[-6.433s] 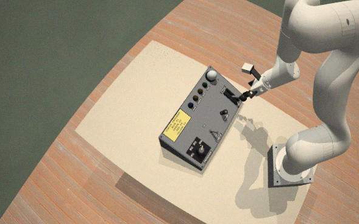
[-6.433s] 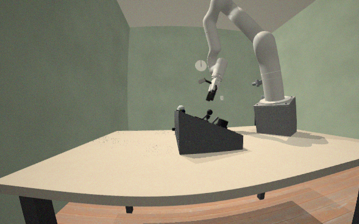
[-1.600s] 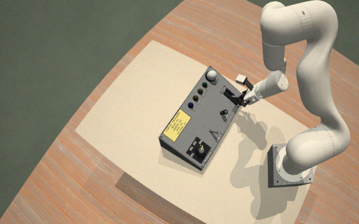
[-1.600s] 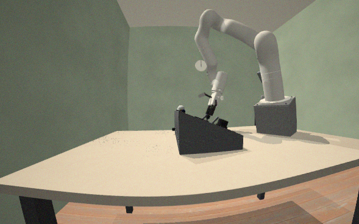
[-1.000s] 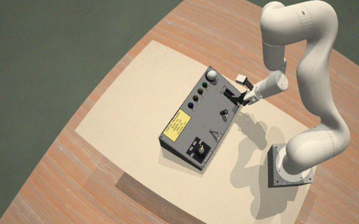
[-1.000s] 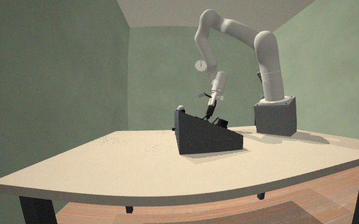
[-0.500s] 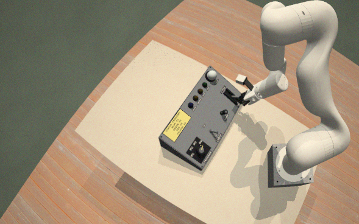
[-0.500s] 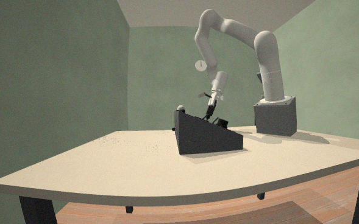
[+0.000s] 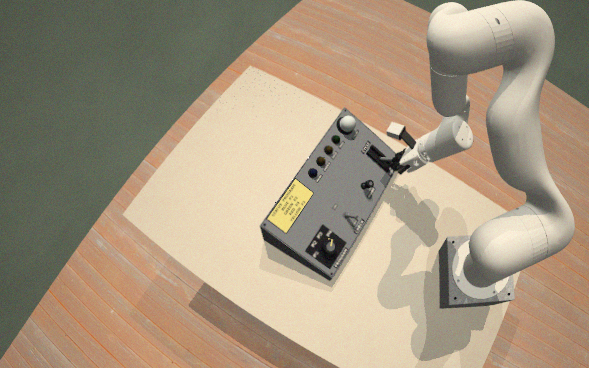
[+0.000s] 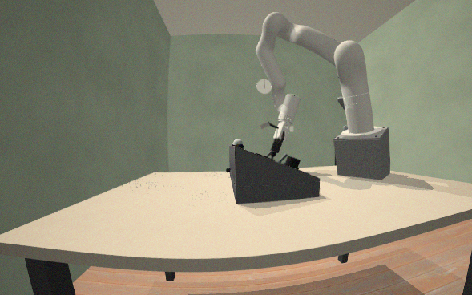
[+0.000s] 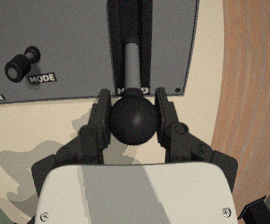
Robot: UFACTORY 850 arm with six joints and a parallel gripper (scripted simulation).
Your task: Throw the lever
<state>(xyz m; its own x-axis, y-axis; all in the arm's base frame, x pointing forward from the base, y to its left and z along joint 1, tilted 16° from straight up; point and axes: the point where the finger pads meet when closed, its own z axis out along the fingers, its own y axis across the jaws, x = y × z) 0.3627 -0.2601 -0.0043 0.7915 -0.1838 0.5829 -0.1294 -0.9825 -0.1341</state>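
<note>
Right now the lever is 30 mm ahead of my hand and 20 mm below it. From my hand the other things lie so: grey sloped console: 160 mm to the left, 110 mm ahead, 50 mm below; rotary selector: 340 mm to the left, 100 mm ahead, 30 mm below; toggle: 110 mm to the left, 70 mm ahead, 30 mm below.
</note>
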